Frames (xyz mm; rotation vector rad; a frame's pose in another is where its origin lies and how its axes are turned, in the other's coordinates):
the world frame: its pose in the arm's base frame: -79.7 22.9 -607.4 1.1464 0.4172 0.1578
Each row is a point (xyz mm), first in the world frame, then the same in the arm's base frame.
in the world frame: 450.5 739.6 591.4
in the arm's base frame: 633.7 -26.4 159.6
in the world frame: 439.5 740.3 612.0
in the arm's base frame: 632.0 -47.2 170.0
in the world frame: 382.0 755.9 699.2
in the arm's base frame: 615.7 -134.0 228.0
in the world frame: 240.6 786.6 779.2
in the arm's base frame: 521.4 -236.2 317.5
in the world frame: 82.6 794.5 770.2
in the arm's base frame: 374.3 -277.6 359.4
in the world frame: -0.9 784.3 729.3
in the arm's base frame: 280.9 -274.7 356.1
